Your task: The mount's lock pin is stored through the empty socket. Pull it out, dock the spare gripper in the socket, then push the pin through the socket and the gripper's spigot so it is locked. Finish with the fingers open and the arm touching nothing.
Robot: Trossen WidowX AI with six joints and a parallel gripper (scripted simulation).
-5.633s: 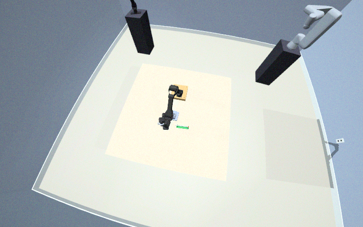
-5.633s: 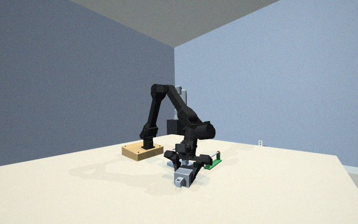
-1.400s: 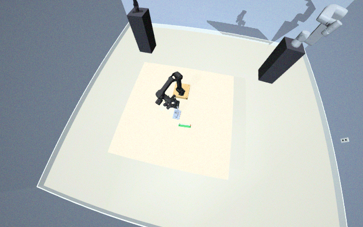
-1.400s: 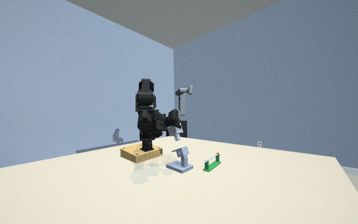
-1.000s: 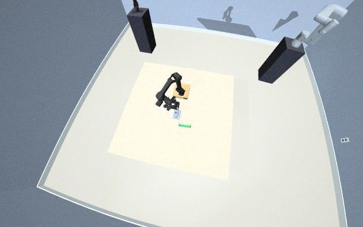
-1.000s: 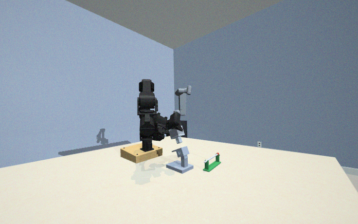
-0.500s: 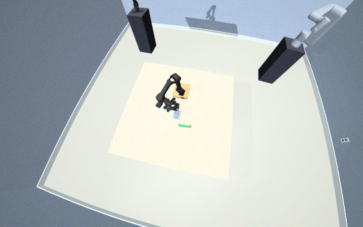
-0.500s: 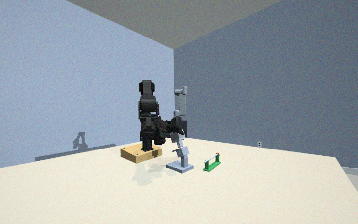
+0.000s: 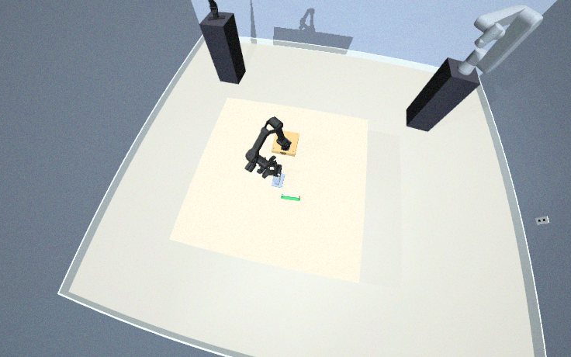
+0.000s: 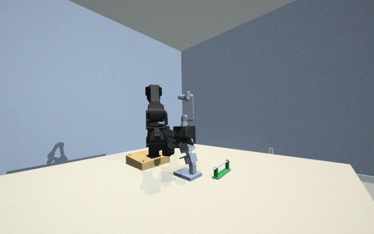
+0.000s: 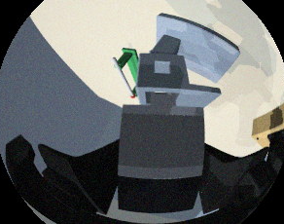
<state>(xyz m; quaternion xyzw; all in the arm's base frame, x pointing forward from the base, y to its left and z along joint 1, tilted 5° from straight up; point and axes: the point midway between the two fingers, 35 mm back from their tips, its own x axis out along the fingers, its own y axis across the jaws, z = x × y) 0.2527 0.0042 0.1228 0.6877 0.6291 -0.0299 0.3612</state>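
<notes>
The green cradle is 110 mm to the left of my gripper tip, 110 mm below it and 110 mm ahead of it. The rest, counted from my gripper tip: grey mount (80 mm below, 10 mm to the right, 10 mm ahead); then spare gripper (10 mm to the right).
</notes>
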